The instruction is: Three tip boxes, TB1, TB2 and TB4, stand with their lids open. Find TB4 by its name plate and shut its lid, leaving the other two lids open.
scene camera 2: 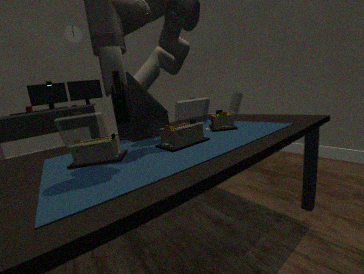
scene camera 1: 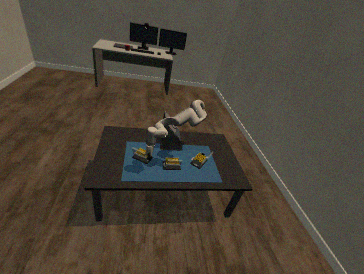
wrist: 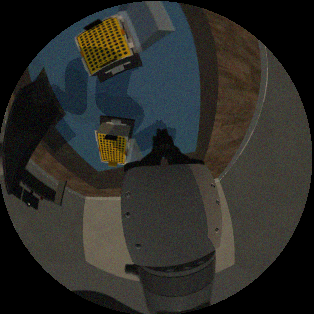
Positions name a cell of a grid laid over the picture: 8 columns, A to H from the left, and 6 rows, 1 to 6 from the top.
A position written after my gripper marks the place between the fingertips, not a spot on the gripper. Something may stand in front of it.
Note:
In view: my gripper (scene camera 2: C3).
My gripper is seen too in the wrist view (wrist: E3).

